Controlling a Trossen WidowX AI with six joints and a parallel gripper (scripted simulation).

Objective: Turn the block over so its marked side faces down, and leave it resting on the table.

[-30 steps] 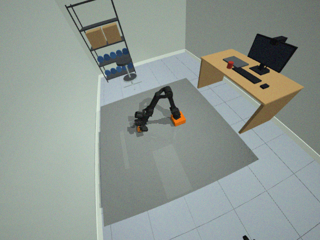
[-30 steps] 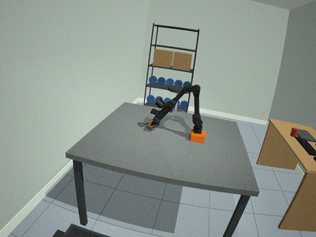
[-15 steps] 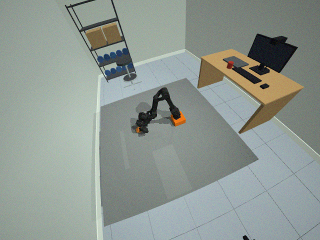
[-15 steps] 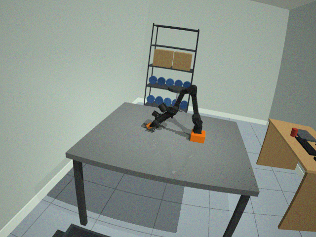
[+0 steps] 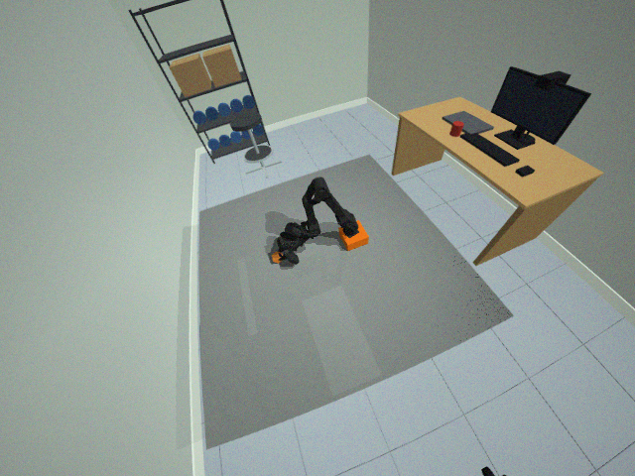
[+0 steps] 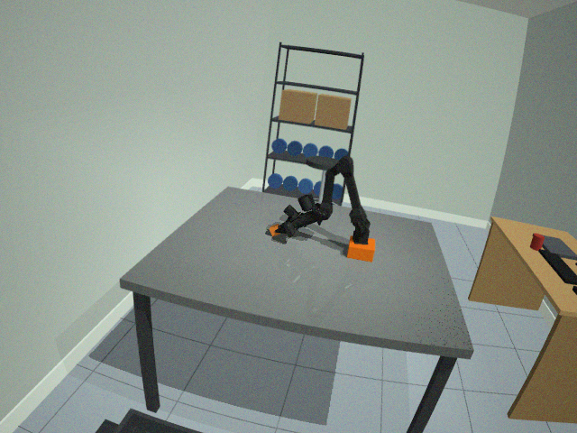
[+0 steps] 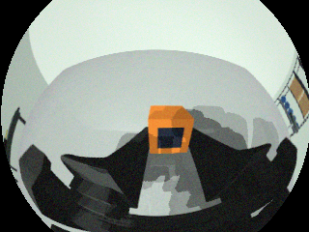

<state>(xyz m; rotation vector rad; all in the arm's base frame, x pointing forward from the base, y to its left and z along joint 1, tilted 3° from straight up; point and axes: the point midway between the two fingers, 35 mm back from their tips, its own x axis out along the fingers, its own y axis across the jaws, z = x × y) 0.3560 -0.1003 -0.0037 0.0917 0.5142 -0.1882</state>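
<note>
Right now my gripper tip is right at the orange block.
</note>
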